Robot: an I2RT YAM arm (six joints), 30 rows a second.
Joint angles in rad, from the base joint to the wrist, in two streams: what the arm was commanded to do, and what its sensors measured. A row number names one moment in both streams.
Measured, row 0:
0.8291 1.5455 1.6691 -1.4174 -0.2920 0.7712
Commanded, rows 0 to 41:
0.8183 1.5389 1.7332 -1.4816 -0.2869 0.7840
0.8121 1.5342 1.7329 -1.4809 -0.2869 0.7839
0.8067 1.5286 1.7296 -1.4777 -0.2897 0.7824
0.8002 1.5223 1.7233 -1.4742 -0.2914 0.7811
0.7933 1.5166 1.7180 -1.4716 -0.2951 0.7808
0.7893 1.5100 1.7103 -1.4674 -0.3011 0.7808
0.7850 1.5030 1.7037 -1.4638 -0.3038 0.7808
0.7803 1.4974 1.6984 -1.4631 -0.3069 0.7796
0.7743 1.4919 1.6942 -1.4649 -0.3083 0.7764
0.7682 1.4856 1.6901 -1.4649 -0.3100 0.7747
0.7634 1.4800 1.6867 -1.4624 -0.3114 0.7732
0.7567 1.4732 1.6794 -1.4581 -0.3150 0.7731
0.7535 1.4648 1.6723 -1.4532 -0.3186 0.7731
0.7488 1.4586 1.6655 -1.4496 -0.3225 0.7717
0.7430 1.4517 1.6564 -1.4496 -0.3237 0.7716
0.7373 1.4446 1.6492 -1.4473 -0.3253 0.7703
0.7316 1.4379 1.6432 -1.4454 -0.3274 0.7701
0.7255 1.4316 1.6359 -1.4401 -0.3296 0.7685
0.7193 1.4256 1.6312 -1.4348 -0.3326 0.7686
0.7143 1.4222 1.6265 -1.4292 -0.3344 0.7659
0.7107 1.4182 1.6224 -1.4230 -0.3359 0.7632
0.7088 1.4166 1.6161 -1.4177 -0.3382 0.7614
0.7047 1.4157 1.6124 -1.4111 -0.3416 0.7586
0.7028 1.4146 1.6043 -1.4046 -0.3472 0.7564
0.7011 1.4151 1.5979 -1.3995 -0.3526 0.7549
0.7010 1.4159 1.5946 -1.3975 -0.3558 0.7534
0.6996 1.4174 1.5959 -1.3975 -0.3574 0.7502
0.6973 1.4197 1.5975 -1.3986 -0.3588 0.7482
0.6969 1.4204 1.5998 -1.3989 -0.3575 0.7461
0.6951 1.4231 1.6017 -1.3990 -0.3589 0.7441
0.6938 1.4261 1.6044 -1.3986 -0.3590 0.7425
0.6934 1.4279 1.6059 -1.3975 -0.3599 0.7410
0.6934 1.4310 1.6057 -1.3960 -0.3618 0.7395
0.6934 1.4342 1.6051 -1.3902 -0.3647 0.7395
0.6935 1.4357 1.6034 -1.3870 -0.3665 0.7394
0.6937 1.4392 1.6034 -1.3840 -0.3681 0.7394
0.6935 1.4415 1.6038 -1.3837 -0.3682 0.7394
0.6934 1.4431 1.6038 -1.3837 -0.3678 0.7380
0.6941 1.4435 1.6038 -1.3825 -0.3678 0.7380
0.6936 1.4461 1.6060 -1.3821 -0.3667 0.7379
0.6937 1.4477 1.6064 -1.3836 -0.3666 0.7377
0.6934 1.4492 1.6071 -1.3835 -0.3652 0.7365
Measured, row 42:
0.6971 1.4406 1.6131 -1.3819 -0.3565 0.7570
